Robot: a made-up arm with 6 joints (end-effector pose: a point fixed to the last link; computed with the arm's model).
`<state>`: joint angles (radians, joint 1 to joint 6).
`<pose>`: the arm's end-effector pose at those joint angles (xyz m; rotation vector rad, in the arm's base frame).
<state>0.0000 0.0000 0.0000 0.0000 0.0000 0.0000</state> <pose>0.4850 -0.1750 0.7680 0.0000 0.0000 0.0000</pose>
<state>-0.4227 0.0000 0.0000 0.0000 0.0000 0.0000</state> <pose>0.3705 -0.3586 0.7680 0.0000 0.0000 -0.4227</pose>
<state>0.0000 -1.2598 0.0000 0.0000 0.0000 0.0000</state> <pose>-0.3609 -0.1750 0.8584 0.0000 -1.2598 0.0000</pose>
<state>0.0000 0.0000 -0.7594 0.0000 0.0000 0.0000</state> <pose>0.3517 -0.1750 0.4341 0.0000 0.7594 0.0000</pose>
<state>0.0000 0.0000 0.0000 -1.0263 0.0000 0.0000</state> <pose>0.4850 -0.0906 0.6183 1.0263 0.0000 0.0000</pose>
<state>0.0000 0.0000 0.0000 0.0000 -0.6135 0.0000</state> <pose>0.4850 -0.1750 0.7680 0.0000 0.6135 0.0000</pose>
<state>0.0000 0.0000 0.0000 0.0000 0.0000 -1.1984</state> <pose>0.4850 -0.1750 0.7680 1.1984 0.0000 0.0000</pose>
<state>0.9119 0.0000 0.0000 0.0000 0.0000 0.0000</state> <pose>0.4353 0.2763 0.7680 0.0000 0.0000 0.9119</pose>
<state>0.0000 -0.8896 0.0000 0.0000 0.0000 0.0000</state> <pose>-0.1102 -0.1750 0.9467 0.0000 -0.8896 0.0000</pose>
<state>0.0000 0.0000 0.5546 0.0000 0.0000 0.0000</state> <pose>0.4123 -0.1750 1.0234 0.0000 -0.5546 0.0000</pose>
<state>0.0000 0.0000 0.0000 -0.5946 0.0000 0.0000</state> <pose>0.4850 -0.1450 0.6700 0.5946 0.0000 0.0000</pose>
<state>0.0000 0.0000 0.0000 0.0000 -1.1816 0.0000</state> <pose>0.4850 -0.1750 0.7680 0.0000 1.1816 0.0000</pose>
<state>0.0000 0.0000 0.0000 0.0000 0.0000 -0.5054</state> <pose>0.4850 -0.1750 0.7680 0.5054 0.0000 0.0000</pose>
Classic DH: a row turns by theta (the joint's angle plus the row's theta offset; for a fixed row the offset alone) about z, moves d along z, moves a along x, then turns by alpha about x. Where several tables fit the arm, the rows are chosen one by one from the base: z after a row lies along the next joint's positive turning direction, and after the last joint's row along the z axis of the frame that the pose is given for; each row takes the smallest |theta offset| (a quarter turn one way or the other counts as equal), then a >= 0, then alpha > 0; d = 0 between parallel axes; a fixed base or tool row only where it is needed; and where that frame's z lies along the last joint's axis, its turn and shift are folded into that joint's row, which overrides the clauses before.
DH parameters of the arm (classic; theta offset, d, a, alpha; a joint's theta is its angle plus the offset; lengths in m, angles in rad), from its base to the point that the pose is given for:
joint 1: 0 0.233 0 -1.5708
joint 2: -1.5708 0 0.535 3.1416
joint 3: 0 0 0 -1.5708
joint 4: 0 -0.485 0 1.5708
joint 5: 0 0.175 0 -1.5708
joint 6: 1.5708 0 0 1.5708
tool (fixed): -1.5708 0 0 0

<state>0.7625 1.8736 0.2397 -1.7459 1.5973 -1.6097</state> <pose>0.2017 0.2349 -0.3997 1.3930 -0.7789 -0.7433</pose>
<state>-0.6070 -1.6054 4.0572 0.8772 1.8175 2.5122</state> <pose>-0.1146 -0.0566 0.0419 2.7377 0.8883 1.1562</pose>
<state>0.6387 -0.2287 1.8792 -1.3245 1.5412 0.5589</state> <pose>-0.1541 -0.1676 1.2576 -2.6064 1.7036 0.1610</pose>
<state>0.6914 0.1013 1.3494 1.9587 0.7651 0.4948</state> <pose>-0.0004 0.0856 1.2766 -1.8702 -1.8925 -0.7265</pose>
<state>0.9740 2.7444 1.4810 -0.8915 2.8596 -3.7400</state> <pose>0.2168 0.1234 -0.7638 -1.7380 -0.4095 -1.6933</pose>
